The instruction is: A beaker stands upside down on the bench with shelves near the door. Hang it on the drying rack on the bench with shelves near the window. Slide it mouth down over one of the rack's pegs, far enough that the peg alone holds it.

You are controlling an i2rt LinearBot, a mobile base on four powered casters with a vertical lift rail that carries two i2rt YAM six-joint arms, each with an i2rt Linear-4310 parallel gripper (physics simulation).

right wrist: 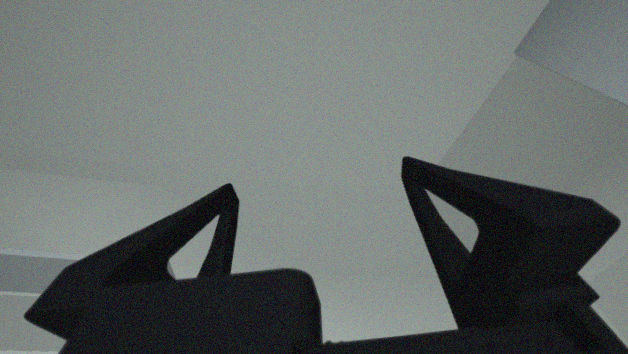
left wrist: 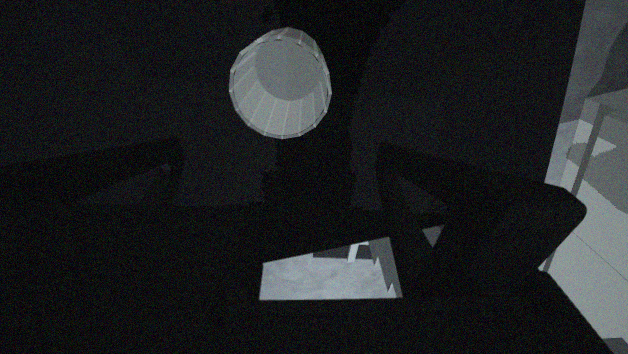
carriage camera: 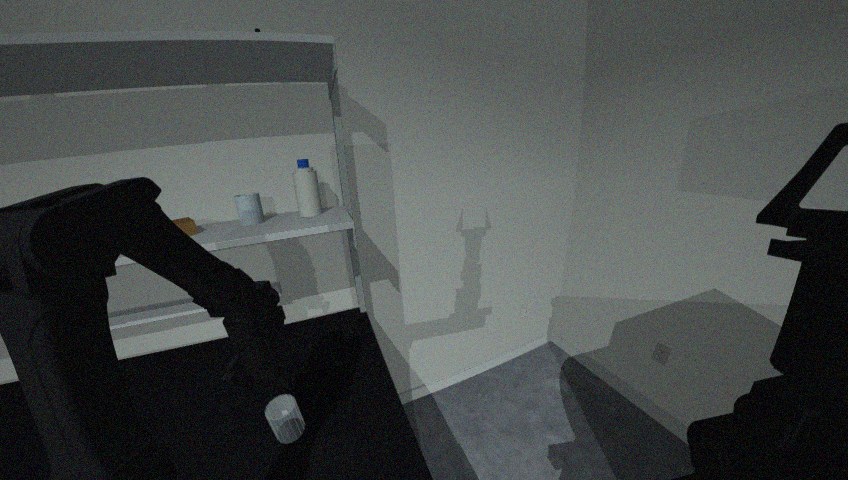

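A clear ribbed beaker stands upside down on the black bench top. My left gripper is open, with its dark fingers wide apart. In the left wrist view the beaker lies beyond the fingertips, between their lines and a little left of the middle; nothing is between the fingers. In the carriage camera the left fingers are hard to make out against the dark bench, just above the beaker in the picture. My right gripper is open and empty, raised in front of bare wall. The drying rack does not show clearly in any view.
Behind the bench top a pale shelf holds a white bottle with a blue cap, a light blue cup and an orange item. The bench's right edge meets grey floor near the room corner. Arm shadows fall on the wall.
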